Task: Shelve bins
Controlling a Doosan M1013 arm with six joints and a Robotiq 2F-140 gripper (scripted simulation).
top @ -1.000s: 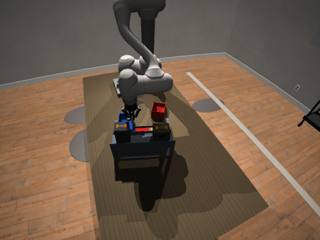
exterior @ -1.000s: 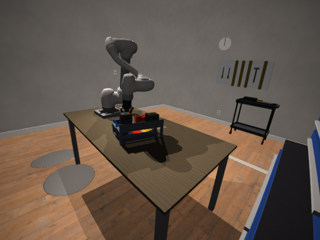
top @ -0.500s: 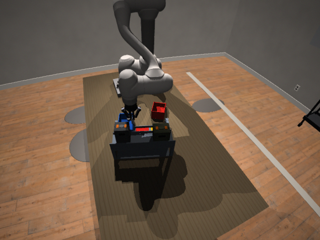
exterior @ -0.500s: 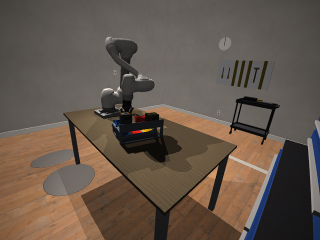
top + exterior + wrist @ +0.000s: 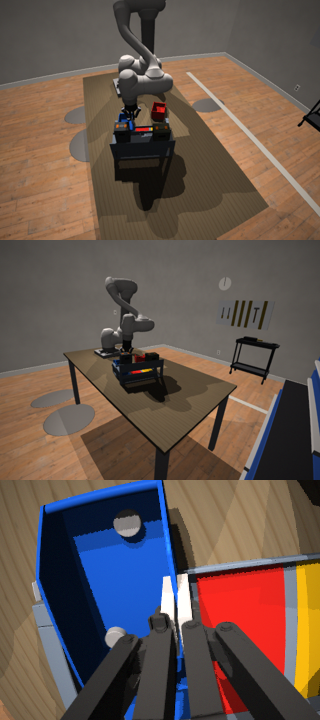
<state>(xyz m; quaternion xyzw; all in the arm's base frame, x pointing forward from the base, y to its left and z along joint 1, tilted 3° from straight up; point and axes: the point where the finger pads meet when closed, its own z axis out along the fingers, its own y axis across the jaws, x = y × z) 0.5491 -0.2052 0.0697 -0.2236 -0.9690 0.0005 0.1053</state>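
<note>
The blue bin lies 4 cm to the right of my hand, 4 cm below it and 3 cm behind it. The rest, counted from my hand: green toolbox 24 cm ahead, 8 cm to the left, 5 cm above; red bin 27 cm to the left, 7 cm behind, 6 cm below; dark box 14 cm ahead, 12 cm to the right, 6 cm above.
</note>
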